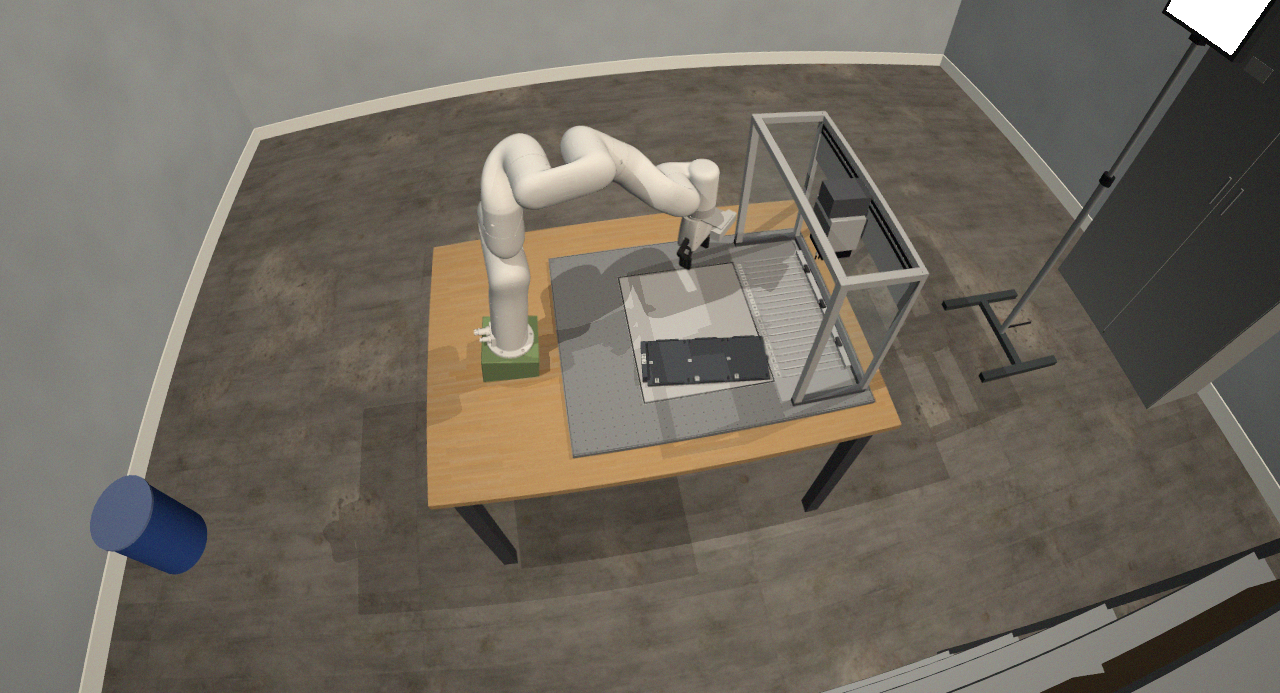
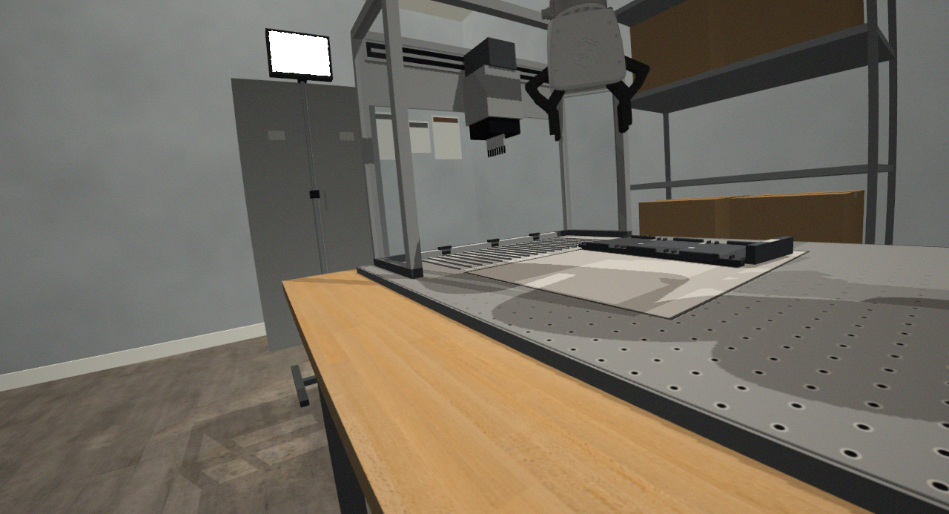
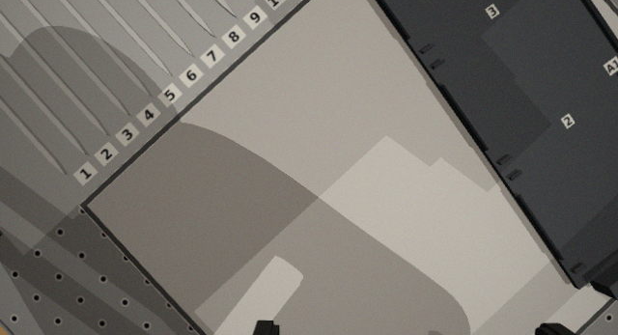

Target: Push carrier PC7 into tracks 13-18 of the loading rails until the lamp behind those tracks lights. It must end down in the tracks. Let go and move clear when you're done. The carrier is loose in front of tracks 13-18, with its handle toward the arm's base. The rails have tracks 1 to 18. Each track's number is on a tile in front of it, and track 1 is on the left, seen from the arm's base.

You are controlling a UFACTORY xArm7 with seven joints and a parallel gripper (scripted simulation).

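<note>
Now: the carrier PC7 20 cm to the right of my hand, 19 cm below it and 2 cm behind it. Also, from my hand: dark pipetting head 33 cm ahead, 14 cm above, 11 cm to the right.
</note>
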